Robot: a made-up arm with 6 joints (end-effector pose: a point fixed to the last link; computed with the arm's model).
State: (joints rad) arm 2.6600 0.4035 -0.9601 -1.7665 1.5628 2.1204
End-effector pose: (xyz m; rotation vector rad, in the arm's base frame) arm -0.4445 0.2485 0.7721 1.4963 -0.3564 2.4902
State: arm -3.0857 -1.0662 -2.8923 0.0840 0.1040 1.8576
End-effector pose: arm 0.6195 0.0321 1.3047 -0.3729 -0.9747 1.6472
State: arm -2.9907 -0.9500 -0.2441 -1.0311 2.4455 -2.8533
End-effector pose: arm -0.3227 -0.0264 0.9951 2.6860 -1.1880 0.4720
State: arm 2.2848 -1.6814 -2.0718 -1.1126 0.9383 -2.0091
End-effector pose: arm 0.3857 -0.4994 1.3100 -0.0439 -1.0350 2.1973
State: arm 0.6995 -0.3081 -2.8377 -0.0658 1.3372 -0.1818
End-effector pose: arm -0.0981 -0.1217 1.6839 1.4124 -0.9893 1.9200
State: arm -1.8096 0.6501 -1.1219 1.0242 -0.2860 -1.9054
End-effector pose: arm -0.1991 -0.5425 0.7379 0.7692 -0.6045 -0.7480
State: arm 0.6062 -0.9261 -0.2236 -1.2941 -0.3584 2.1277
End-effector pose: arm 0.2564 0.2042 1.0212 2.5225 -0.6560 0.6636
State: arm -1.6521 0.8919 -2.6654 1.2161 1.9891 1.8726
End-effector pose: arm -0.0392 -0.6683 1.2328 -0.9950 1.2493 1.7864
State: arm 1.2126 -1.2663 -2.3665 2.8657 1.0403 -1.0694
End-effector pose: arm -0.1979 -0.5343 1.4575 -0.1632 -0.3449 -0.5784
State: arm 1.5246 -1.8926 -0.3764 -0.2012 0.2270 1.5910
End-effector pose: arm 0.0033 0.0439 1.3232 -2.6595 0.1783 -0.2350
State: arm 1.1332 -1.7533 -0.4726 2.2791 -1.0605 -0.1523
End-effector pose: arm 0.0468 0.0275 1.2405 -2.1737 1.5422 1.0036
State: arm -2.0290 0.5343 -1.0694 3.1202 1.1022 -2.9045
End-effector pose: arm -0.2764 -0.4847 0.7223 -0.4392 -1.7493 -0.2541
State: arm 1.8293 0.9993 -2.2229 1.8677 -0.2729 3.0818
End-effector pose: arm -0.1451 0.6999 0.9695 0.2056 0.6302 3.0167
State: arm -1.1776 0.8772 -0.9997 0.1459 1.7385 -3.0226
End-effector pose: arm 0.1531 -0.3479 0.5527 -2.1809 -0.2268 -1.9592
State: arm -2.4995 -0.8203 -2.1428 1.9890 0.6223 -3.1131
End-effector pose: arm 0.1155 0.1156 1.6369 -1.2143 0.6831 0.0542
